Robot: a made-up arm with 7 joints.
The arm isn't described. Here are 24 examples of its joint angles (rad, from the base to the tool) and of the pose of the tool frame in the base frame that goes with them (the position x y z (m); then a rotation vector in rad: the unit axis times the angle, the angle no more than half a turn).
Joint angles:
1: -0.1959 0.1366 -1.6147 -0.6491 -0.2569 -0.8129 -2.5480
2: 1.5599 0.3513 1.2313 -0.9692 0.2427 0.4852 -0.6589
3: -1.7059 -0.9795 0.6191 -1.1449 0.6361 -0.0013 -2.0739
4: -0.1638 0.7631 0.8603 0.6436 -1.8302 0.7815 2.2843
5: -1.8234 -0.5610 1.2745 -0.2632 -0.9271 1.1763 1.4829
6: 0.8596 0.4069 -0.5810 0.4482 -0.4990 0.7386 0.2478
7: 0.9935 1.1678 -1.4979 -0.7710 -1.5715 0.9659 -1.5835
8: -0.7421 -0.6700 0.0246 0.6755 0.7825 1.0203 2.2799
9: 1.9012 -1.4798 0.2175 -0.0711 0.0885 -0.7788 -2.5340
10: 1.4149 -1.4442 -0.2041 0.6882 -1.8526 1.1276 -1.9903
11: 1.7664 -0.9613 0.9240 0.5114 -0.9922 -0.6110 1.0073
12: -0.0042 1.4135 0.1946 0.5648 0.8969 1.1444 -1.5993
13: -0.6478 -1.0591 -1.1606 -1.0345 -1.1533 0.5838 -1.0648
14: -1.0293 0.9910 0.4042 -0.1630 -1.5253 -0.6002 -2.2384
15: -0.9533 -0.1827 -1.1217 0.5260 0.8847 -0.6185 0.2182
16: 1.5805 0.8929 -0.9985 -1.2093 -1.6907 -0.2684 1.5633
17: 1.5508 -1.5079 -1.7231 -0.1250 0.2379 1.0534 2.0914
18: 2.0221 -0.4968 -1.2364 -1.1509 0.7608 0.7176 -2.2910
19: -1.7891 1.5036 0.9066 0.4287 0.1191 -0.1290 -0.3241
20: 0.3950 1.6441 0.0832 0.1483 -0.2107 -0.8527 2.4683
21: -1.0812 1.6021 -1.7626 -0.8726 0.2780 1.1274 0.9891
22: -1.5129 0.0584 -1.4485 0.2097 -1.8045 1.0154 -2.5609
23: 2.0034 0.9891 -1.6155 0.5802 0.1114 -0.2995 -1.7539
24: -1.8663 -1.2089 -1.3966 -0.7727 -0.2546 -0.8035 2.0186
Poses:
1: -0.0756 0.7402 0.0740 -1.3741 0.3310 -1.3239
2: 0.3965 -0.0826 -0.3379 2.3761 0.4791 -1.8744
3: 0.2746 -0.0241 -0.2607 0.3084 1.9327 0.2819
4: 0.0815 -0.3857 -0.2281 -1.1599 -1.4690 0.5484
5: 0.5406 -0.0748 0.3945 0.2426 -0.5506 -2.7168
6: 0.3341 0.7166 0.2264 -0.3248 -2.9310 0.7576
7: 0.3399 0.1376 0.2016 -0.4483 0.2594 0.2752
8: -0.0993 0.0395 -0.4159 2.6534 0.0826 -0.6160
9: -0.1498 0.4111 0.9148 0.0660 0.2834 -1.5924
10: -0.2993 0.3957 0.3478 -2.1871 -0.7499 1.0397
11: 0.4015 0.6103 0.4126 1.3604 2.1124 -1.5111
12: 0.3108 -0.5058 -0.3474 -2.0097 -0.4419 1.3937
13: -0.3646 0.4451 -0.1134 -1.8864 -1.7144 1.6157
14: 0.1500 -0.6093 0.3083 -0.4690 -1.5048 1.2337
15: -0.5421 0.2866 -0.3184 -0.3009 2.4082 -0.1379
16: 0.6509 0.1306 0.1600 -0.8523 -1.4895 -0.0610
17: -0.6978 -0.0524 -0.0250 -0.3636 -1.7583 0.1910
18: -0.1530 -0.3843 0.5878 -0.0644 -0.1084 -1.6646
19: -0.3333 -0.2849 0.9667 1.2928 -1.9335 -0.6637
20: 0.0002 -0.2197 -0.7051 0.4363 -1.4562 1.8637
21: 0.4660 0.3771 0.3177 -0.1184 0.7198 -1.6561
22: -0.2214 0.0009 -0.1589 1.6441 -1.4231 -0.5217
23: 0.1158 -0.0699 0.6479 -0.4272 -0.1974 -0.9775
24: -0.9117 -0.0314 -0.2642 -1.8325 0.8985 -1.0019
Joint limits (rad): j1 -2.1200..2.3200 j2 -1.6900..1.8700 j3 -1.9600..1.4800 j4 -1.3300..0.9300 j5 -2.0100..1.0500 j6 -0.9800..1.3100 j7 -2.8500..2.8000
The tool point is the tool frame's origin. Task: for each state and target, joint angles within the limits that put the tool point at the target. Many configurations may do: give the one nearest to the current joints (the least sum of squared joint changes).
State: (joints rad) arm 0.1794 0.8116 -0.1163 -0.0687 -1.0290 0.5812 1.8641
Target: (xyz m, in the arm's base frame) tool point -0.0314 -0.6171 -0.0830
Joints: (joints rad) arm -0.1984 1.3210 0.5452 -0.1167 -1.0355 0.9611 2.1866
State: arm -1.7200 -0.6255 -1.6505 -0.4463 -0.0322 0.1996 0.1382
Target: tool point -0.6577 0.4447 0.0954
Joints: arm -1.3390 -1.0344 -1.9600 -0.6635 -0.2767 -0.1015 -0.5539
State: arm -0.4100 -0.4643 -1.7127 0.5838 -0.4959 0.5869 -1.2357
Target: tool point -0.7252 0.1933 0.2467
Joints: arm -0.2266 -0.6999 -1.9600 0.5320 -0.3834 0.4550 -1.2721
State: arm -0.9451 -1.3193 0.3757 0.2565 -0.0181 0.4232 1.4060
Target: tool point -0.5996 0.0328 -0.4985
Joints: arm -0.6578 -1.5896 -0.0896 0.1408 0.0216 0.4627 1.3285
